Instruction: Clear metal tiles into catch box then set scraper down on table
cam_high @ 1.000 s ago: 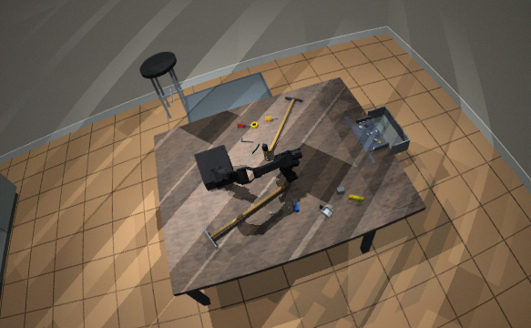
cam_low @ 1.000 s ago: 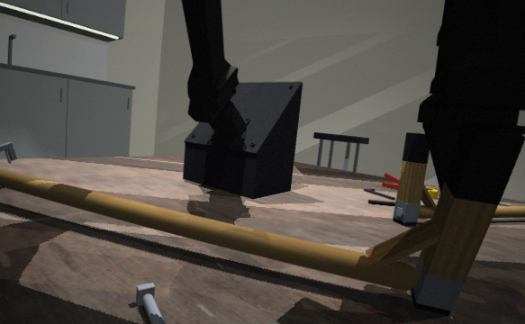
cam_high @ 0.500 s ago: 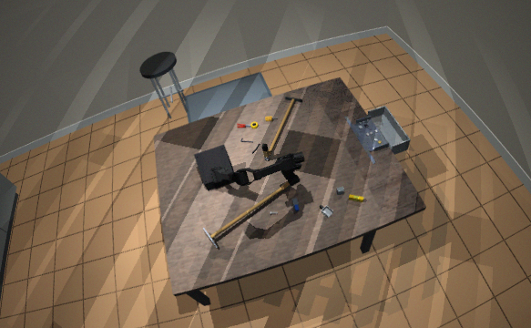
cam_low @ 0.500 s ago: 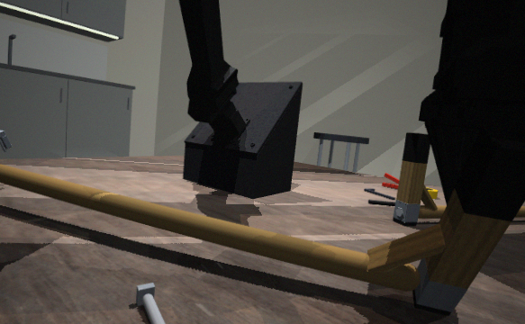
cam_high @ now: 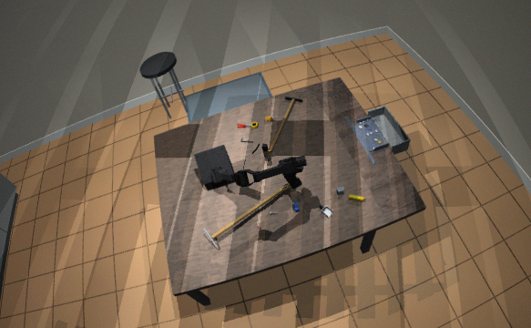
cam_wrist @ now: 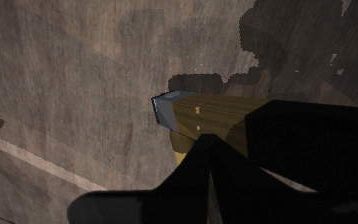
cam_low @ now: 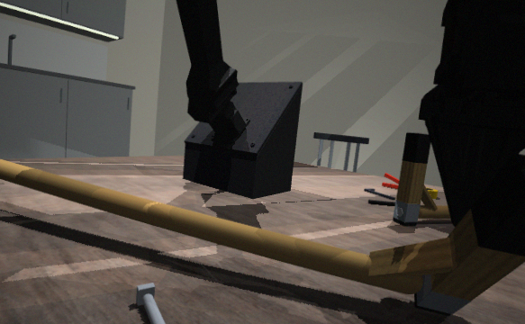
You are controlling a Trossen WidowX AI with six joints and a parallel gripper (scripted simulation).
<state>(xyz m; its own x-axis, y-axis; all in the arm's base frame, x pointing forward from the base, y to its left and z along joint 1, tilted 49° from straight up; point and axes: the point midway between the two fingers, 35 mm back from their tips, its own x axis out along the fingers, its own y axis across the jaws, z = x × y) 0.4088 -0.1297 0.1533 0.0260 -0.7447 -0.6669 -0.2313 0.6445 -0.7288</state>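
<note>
Right now the yellow screwdriver is 620 mm to the left of my gripper tip, 60 mm below it and 30 mm ahead of it. Also, from my gripper tip: yellow block 340 mm ahead, 210 mm to the right, 50 mm below; then grey cube 270 mm ahead, 140 mm to the right, 60 mm below; then blue piece 120 mm to the right, 70 mm below, 10 mm behind.
</note>
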